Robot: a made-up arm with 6 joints.
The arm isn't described. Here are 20 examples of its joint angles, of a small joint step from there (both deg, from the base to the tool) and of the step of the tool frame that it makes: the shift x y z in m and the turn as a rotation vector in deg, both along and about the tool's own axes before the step.
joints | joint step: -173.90 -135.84 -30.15 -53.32 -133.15 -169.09 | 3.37 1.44 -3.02 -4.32 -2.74 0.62
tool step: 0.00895 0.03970 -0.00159 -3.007 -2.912 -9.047
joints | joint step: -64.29 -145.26 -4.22 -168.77 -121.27 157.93 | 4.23 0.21 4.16 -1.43 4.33 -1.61
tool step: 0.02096 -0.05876 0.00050 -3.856 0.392 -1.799
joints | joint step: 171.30 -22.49 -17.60 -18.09 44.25 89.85 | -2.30 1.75 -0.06 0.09 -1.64 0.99
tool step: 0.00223 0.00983 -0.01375 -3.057 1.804 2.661
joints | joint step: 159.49 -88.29 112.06 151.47 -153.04 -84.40 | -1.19 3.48 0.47 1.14 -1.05 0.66
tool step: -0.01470 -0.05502 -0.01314 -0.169 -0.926 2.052
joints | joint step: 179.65 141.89 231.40 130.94 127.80 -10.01 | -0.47 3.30 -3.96 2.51 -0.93 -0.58
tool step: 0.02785 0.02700 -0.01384 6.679 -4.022 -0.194
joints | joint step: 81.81 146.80 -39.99 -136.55 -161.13 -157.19 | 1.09 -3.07 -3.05 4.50 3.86 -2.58
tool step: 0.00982 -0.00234 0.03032 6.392 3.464 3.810
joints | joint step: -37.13 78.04 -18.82 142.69 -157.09 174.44 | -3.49 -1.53 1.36 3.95 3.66 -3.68
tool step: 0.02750 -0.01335 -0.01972 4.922 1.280 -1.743
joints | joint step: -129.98 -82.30 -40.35 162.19 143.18 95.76 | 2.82 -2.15 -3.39 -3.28 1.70 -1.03
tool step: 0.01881 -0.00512 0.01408 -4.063 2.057 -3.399
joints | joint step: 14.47 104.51 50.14 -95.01 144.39 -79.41 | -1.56 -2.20 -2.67 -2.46 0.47 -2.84
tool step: 0.01783 0.00070 -0.01267 -0.417 -2.062 1.105
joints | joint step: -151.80 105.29 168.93 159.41 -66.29 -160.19 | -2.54 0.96 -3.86 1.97 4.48 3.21
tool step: -0.03378 -0.03837 -0.02411 -7.533 7.081 5.531
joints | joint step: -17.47 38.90 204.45 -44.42 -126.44 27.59 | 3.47 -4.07 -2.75 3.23 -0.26 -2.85
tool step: -0.02500 -0.01616 0.01158 5.546 -2.255 -2.211
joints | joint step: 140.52 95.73 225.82 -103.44 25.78 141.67 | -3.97 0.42 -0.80 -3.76 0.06 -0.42
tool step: 0.00064 -0.00728 -0.01422 0.243 -0.383 2.813
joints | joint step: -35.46 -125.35 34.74 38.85 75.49 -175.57 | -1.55 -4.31 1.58 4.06 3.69 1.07
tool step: 0.06322 0.02869 -0.05640 -4.726 9.408 -3.000
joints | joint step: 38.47 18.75 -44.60 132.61 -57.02 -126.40 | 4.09 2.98 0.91 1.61 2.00 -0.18
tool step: -0.01557 0.03674 -0.00474 -3.020 -0.605 6.300
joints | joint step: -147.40 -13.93 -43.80 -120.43 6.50 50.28 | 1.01 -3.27 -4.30 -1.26 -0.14 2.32
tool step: -0.02184 -0.02626 -0.01317 -1.725 1.322 -0.600
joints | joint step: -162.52 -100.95 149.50 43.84 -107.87 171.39 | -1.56 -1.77 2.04 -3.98 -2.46 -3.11
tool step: -0.02908 0.01421 -0.00104 3.389 -0.352 -5.912
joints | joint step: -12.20 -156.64 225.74 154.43 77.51 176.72 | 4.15 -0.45 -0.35 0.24 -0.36 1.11
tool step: 0.00460 0.01356 -0.00706 -4.236 1.296 2.021
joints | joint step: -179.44 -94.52 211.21 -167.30 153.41 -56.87 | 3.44 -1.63 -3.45 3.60 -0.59 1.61
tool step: 0.01034 -0.02521 -0.02883 3.054 3.774 3.360
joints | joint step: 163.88 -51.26 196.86 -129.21 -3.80 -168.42 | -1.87 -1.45 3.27 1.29 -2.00 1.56
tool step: 0.01985 -0.02272 0.03144 -1.362 -4.592 -4.415
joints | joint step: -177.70 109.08 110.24 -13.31 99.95 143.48 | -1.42 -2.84 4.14 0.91 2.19 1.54
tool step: 0.08279 0.01486 0.01284 -1.171 6.988 -6.229
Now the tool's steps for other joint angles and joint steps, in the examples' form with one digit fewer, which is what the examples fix.
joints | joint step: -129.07 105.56 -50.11 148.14 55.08 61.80 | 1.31 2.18 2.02 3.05 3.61 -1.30
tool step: 0.0062 0.0086 -0.0135 0.27 -4.68 -1.01
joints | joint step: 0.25 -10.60 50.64 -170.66 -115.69 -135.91 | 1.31 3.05 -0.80 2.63 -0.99 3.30
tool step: -0.0537 0.0005 0.0174 -1.41 1.33 2.43
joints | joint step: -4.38 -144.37 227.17 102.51 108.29 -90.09 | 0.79 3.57 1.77 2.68 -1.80 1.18
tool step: 0.0105 0.0151 0.0092 1.07 1.96 -0.60
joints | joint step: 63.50 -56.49 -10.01 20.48 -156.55 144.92 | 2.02 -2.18 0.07 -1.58 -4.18 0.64
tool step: 0.0142 0.0143 0.0047 -3.69 -1.68 0.40
